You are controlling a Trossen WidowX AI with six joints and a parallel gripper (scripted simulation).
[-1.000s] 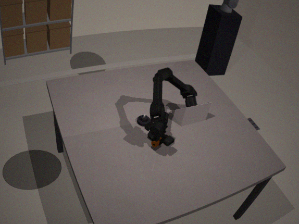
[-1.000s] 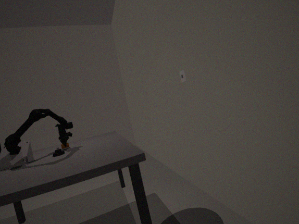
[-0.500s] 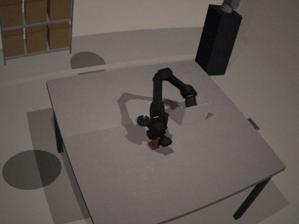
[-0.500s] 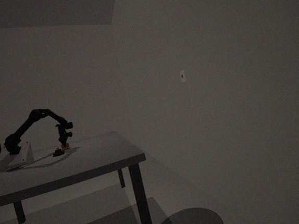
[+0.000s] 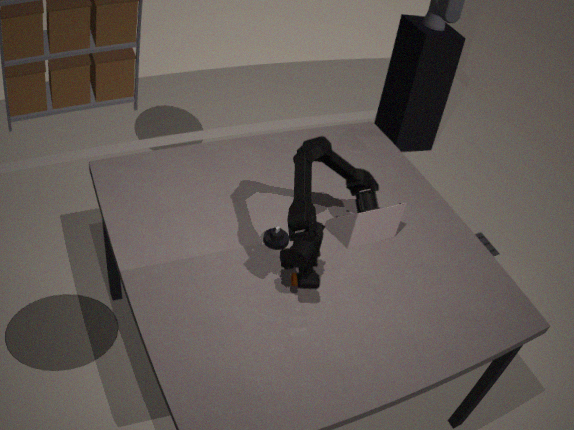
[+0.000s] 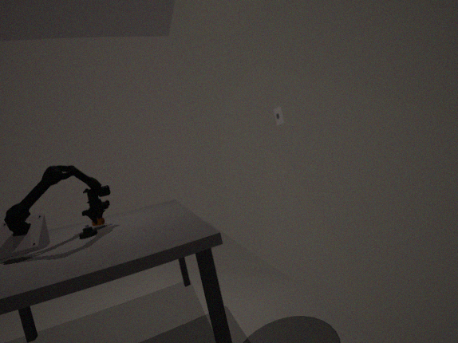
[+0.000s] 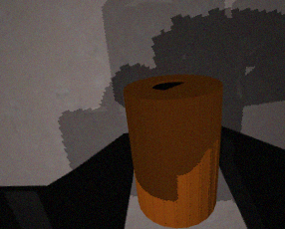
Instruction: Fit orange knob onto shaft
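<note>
Now: gripper tip 10 mm below the orange knob and 10 mm past it. Round my gripper tip: round black pedestal: 210 mm to the right, 10 mm ahead, 10 mm above.
</note>
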